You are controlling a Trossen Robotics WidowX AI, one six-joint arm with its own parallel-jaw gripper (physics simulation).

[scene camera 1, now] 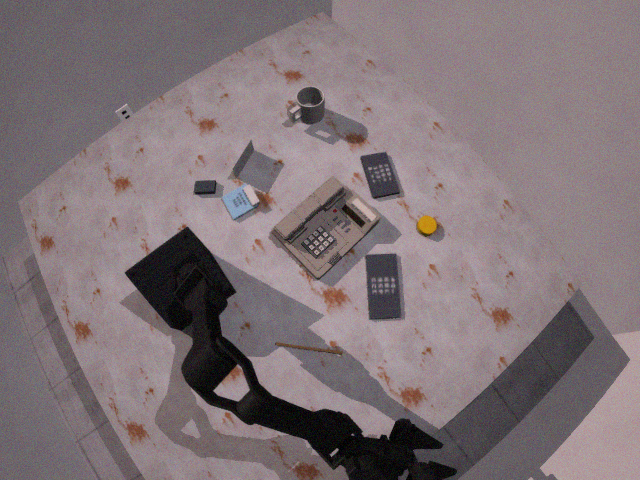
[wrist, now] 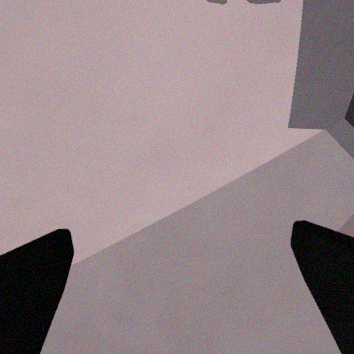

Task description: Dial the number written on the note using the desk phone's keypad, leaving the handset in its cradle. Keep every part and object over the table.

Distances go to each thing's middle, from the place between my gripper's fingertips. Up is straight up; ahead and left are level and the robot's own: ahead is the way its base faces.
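With the beige desk phone [scene camera 1: 349, 218] as my reference, my hand is 580 mm to the right of it and 150 mm short of it, and my hand is also 200 mm above the phone.
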